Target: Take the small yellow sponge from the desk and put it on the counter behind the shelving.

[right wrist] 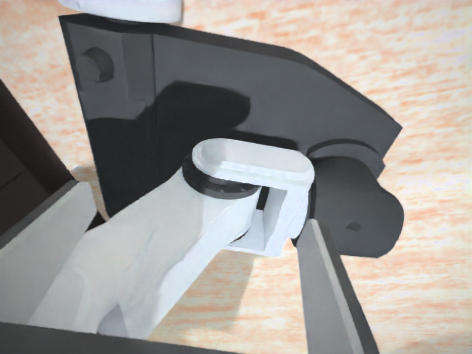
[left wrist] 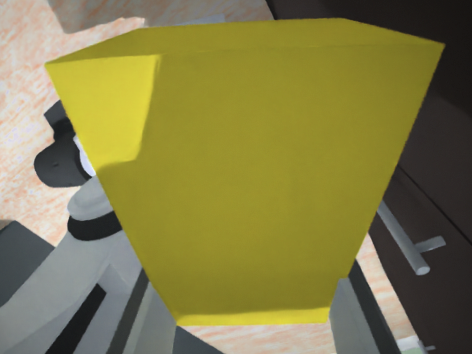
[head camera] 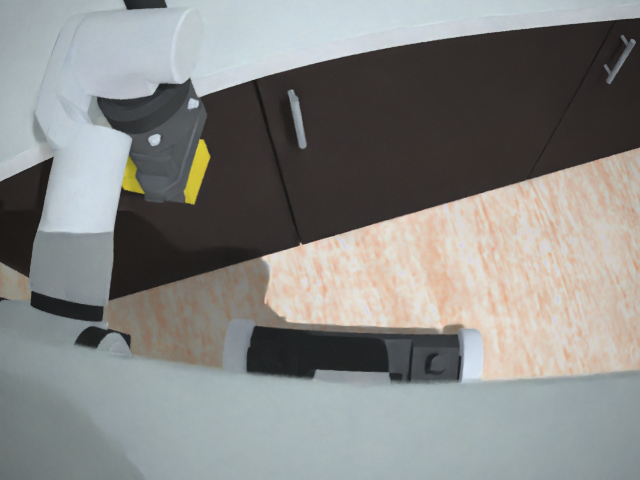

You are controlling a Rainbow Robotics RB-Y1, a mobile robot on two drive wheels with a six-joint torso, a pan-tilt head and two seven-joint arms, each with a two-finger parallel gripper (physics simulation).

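Frame: origin at the robot's base, x ahead, y left, z up, level; millimetres.
Seen in the pictures: left gripper, fingertip midpoint: [left wrist: 246, 238] [head camera: 185, 171]; right gripper, fingertip midpoint: [right wrist: 200, 214].
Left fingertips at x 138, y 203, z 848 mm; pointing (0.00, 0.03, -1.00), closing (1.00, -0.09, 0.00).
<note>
Offsets run from my left fingertips to a thing's top centre. "spot": to the spot under its first point. Level surfaces: height alone.
The yellow sponge @(dz +33, dx +5, dy +30 mm) [head camera: 197, 173] [left wrist: 250, 175] is a large block in the left wrist view. In the head view it shows on both sides of my left gripper [head camera: 165, 178] [left wrist: 252, 305], which is shut on it. The gripper's body hides the sponge's middle there. The sponge is in front of the dark doors, beyond the front edge of the white counter @(dz +63 mm) [head camera: 361, 20] in the picture. My right gripper [right wrist: 200, 214] is open, with nothing between its fingers; the base and an arm part show behind them. The desk and the shelving do not show.
Dark cabinet doors [head camera: 413, 118] with metal handles @(spot: dz -83, dx +118, dy -113 mm) [head camera: 297, 118] [left wrist: 404, 237] stand under the counter. Pale orange-streaked floor @(dz -847 mm) [head camera: 439, 268] lies between them and my dark base [head camera: 320, 351] [right wrist: 225, 75]. My left arm [head camera: 82, 180] reaches across the counter's front edge at the picture's left.
</note>
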